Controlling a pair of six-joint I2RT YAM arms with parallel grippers.
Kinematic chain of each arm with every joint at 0, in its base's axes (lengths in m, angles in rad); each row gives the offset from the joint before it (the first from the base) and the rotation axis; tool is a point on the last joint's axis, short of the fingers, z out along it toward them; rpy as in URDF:
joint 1: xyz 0 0 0.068 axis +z
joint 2: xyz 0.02 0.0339 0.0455 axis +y
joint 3: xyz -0.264 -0.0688 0 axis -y
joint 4: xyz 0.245 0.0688 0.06 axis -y
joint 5: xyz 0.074 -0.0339 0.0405 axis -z
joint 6: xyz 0.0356 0 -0.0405 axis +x
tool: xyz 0 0 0 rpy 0 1.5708 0
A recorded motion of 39 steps. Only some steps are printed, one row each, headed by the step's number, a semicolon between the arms.
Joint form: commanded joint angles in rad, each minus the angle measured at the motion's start. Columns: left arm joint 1, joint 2, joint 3, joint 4, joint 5, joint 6; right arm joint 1, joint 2, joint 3, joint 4, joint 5, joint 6.
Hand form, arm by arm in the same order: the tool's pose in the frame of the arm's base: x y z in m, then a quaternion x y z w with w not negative. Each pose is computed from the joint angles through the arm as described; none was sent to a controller.
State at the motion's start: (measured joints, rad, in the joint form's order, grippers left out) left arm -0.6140 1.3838 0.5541 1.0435 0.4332 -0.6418; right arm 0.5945 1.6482 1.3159 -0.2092 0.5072 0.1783
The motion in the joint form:
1: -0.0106 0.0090 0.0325 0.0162 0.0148 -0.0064; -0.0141 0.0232 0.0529 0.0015 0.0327 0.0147
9: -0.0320 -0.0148 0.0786 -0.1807 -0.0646 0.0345; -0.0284 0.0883 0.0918 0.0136 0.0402 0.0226
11: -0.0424 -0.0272 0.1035 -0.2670 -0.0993 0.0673; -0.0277 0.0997 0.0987 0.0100 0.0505 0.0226
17: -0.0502 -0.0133 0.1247 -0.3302 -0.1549 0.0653; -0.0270 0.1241 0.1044 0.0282 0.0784 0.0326
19: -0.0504 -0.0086 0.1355 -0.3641 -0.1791 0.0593; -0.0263 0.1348 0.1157 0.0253 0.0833 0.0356
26: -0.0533 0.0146 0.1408 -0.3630 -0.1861 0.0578; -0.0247 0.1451 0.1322 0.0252 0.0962 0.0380
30: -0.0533 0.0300 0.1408 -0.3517 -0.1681 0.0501; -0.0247 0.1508 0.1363 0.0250 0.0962 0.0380
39: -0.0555 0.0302 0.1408 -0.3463 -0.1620 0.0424; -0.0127 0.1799 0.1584 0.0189 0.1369 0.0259
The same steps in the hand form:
1: 0.2253 -0.1814 0.2647 0.16861 0.59879 -0.56759 0.53932; 0.3357 0.1983 0.3094 -0.02769 0.84185 -0.02925 0.53820
9: 0.2280 -0.1880 0.2656 0.15006 0.64702 -0.53072 0.52648; 0.3519 0.2017 0.2993 -0.01863 0.84464 -0.03713 0.53372
11: 0.2284 -0.1907 0.2681 0.14928 0.66419 -0.51000 0.52580; 0.3538 0.2029 0.2970 -0.01757 0.84562 -0.04297 0.53176
17: 0.2323 -0.1943 0.2645 0.12940 0.68766 -0.49039 0.51952; 0.3587 0.2053 0.2913 -0.00658 0.84362 -0.05173 0.53441
19: 0.2344 -0.1950 0.2631 0.11805 0.69933 -0.48120 0.51521; 0.3608 0.2068 0.2907 -0.00474 0.84371 -0.05327 0.53414
26: 0.2372 -0.1980 0.2584 0.11561 0.70554 -0.47763 0.51060; 0.3631 0.2086 0.2924 -0.00008 0.84134 -0.05613 0.53759
30: 0.2385 -0.1997 0.2551 0.11896 0.70635 -0.48358 0.50307; 0.3642 0.2094 0.2915 -0.00039 0.84172 -0.05654 0.53695
39: 0.2379 -0.2004 0.2557 0.11930 0.70450 -0.48853 0.50078; 0.3672 0.2159 0.2872 -0.00241 0.84081 -0.07629 0.53592

